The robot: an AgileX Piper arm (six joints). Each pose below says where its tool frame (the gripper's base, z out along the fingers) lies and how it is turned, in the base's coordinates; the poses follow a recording.
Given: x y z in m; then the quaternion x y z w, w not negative.
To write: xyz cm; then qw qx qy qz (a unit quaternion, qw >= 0). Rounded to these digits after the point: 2 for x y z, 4 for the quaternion.
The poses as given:
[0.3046 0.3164 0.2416 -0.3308 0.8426 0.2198 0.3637]
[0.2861 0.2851 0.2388 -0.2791 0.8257 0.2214 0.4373]
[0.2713 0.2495 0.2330 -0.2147 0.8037 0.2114 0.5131]
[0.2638 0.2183 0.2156 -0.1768 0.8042 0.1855 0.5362]
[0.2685 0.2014 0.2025 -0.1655 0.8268 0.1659 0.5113]
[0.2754 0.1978 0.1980 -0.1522 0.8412 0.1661 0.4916]
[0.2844 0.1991 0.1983 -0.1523 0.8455 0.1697 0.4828]
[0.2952 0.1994 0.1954 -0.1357 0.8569 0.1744 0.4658]
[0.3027 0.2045 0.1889 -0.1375 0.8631 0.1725 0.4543]
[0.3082 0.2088 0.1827 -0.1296 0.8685 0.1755 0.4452]
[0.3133 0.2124 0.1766 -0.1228 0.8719 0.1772 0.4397]
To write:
[30.46 31.64 24.16 0.3637 -0.3308 0.8426 0.2198]
[28.61 28.51 23.88 0.4373 -0.2791 0.8257 0.2214]
[27.13 24.95 23.30 0.5131 -0.2147 0.8037 0.2114]
[26.38 21.83 21.56 0.5362 -0.1768 0.8042 0.1855]
[26.85 20.14 20.25 0.5113 -0.1655 0.8268 0.1659]
[27.54 19.78 19.80 0.4916 -0.1522 0.8412 0.1661]
[28.44 19.91 19.83 0.4828 -0.1523 0.8455 0.1697]
[29.52 19.94 19.54 0.4658 -0.1357 0.8569 0.1744]
[30.27 20.45 18.89 0.4543 -0.1375 0.8631 0.1725]
[30.82 20.88 18.27 0.4452 -0.1296 0.8685 0.1755]
[31.33 21.24 17.66 0.4397 -0.1228 0.8719 0.1772]

